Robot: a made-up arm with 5 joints.
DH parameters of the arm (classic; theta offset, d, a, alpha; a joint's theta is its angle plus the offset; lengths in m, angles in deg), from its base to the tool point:
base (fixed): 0 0 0.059 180
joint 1: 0 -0.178 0.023 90
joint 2: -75.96 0 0.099 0
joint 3: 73.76 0 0.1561 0
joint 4: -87.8 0.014 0 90
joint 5: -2.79 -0.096 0 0
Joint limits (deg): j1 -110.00..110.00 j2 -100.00..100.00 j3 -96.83..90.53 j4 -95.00..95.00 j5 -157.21..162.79
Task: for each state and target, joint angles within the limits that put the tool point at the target. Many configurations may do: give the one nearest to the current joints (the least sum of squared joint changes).
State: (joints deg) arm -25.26 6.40 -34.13 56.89 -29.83
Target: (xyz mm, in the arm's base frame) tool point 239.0 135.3 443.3
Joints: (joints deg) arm -33.37 2.73 -57.09 29.57 -29.83
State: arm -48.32 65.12 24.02 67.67 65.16
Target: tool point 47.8 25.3 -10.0
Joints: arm -83.48 72.81 22.94 61.16 65.16
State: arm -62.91 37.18 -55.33 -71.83 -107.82
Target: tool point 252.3 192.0 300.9
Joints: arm -41.86 54.13 -48.29 -95.00 -107.82
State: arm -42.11 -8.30 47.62 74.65 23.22
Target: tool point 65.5 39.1 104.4
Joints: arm -59.88 -11.10 66.84 95.00 23.22
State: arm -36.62 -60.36 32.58 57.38 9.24
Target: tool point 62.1 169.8 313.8
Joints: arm -84.23 -59.78 25.16 50.84 9.24
